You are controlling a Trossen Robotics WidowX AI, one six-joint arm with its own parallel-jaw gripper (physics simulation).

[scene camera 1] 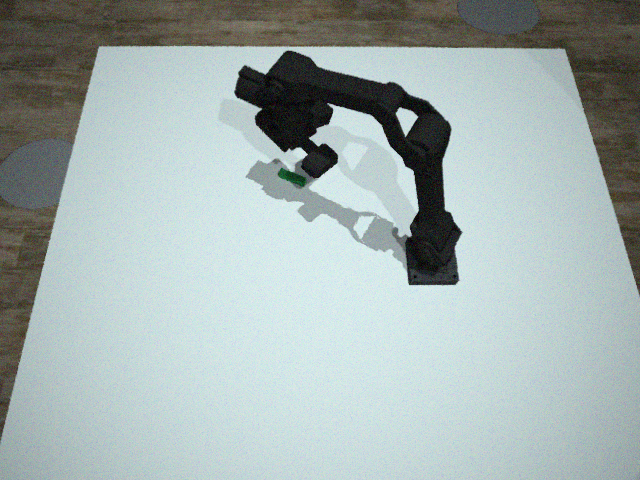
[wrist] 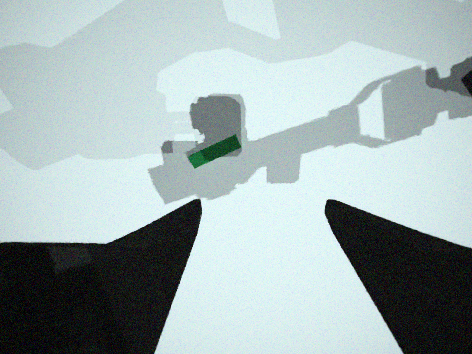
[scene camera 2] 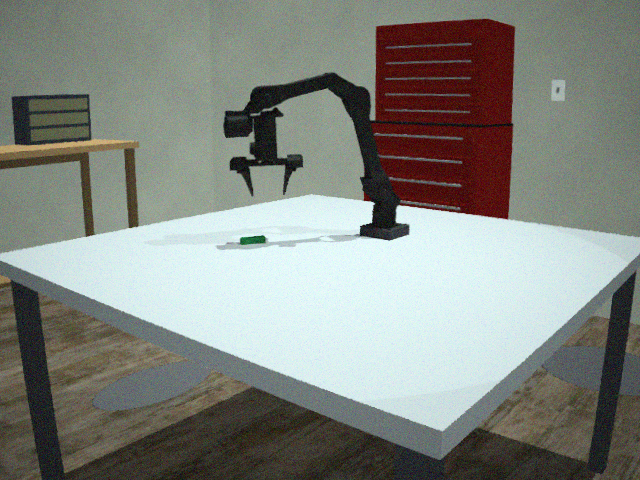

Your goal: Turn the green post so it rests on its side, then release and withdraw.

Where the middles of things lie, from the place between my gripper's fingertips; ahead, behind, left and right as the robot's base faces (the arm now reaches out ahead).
Labels:
Now: hand 12 cm above the green post [wrist: 230, 144], 4 cm to the left of it and 3 cm short of it.

